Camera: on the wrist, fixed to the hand. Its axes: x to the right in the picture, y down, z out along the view.
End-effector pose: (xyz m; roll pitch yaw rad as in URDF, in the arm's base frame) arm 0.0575 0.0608 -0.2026 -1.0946 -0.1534 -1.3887
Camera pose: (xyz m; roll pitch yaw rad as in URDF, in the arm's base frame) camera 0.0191 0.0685 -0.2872 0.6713 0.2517 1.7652
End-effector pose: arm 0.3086 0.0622 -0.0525 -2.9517 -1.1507 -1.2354
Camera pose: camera 0.2235 0.1003 -0.0538 2.7092 1.1031 2.1090
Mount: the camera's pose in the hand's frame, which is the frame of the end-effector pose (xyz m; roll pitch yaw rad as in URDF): -0.0273 0.0557 -0.0696 -0.4281 0.0556 3.0596
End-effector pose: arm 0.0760 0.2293 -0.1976 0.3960 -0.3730 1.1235
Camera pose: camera 0.0012 0.2543 -0.2473 -0.8610 0.3909 -2.1231
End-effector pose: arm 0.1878 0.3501 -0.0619 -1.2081 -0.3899 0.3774
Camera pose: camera 0.2081 0.3094 -0.1433 0.7933 0.4861 -2.7382
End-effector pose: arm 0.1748 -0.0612 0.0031 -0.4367 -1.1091 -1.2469
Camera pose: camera 0.2156 -0.1165 -0.0599 -0.1142 1.1910 1.7578
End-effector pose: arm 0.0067 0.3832 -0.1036 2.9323 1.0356 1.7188
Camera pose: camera 0.0382 0.4431 -0.0395 2.7915 -1.1025 -1.2706
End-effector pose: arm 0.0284 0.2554 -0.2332 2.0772 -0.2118 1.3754
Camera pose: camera -0.0134 0.2188 -0.1583 -2.5045 0.1132 -1.7752
